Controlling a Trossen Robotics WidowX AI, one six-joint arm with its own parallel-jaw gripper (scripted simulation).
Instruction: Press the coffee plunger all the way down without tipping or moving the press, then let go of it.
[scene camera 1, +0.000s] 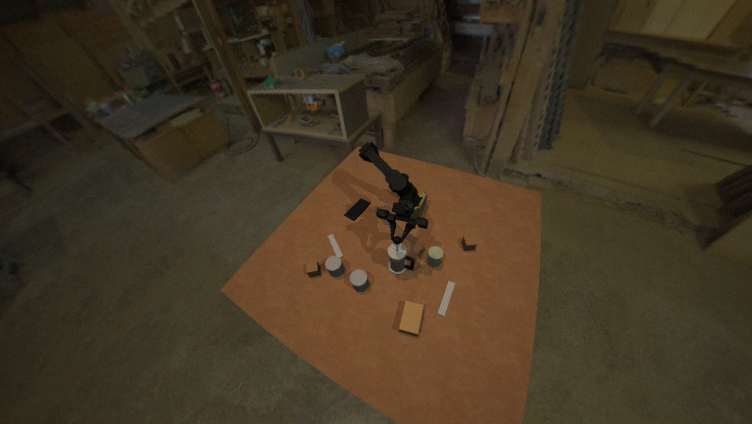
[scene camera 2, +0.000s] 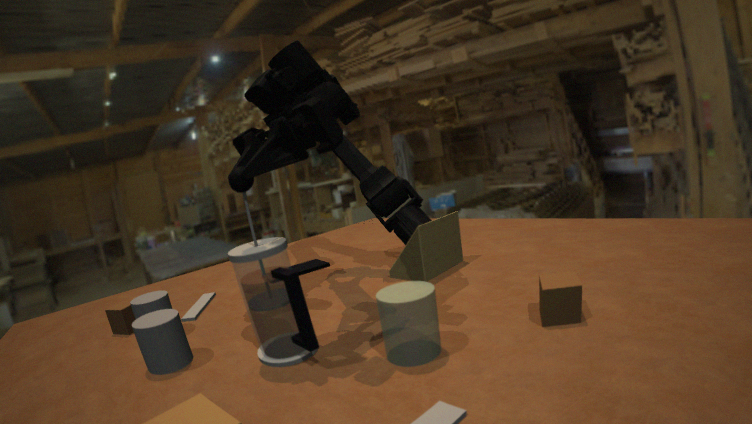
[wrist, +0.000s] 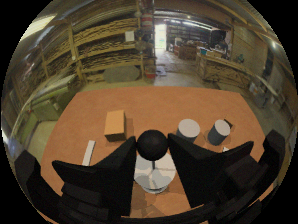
Observation:
In view: the gripper (scene camera 2: 236, 178), a coffee press (scene camera 2: 271, 291) and a pale green cylinder (scene camera 2: 408, 311).
The coffee press shows as well in the wrist view (wrist: 155, 169). The gripper is seen too in scene camera 1 (scene camera 1: 396, 241) and in the wrist view (wrist: 151, 138). The wrist view misses the pale green cylinder, which is hidden by the gripper.

